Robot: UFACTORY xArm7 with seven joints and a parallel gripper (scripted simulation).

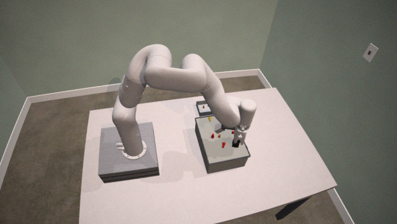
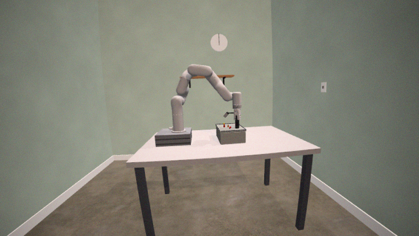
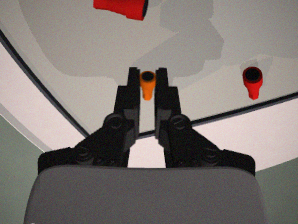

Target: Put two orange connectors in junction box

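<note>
The junction box lies 36 cm to the left of my hand, 13 cm below it and 11 cm behind it. From my hand the other things lie so: yellow connector 18 cm to the left, 11 cm behind, 1 cm below; grey tool case 6 cm to the left, 6 cm behind, 5 cm below.
</note>
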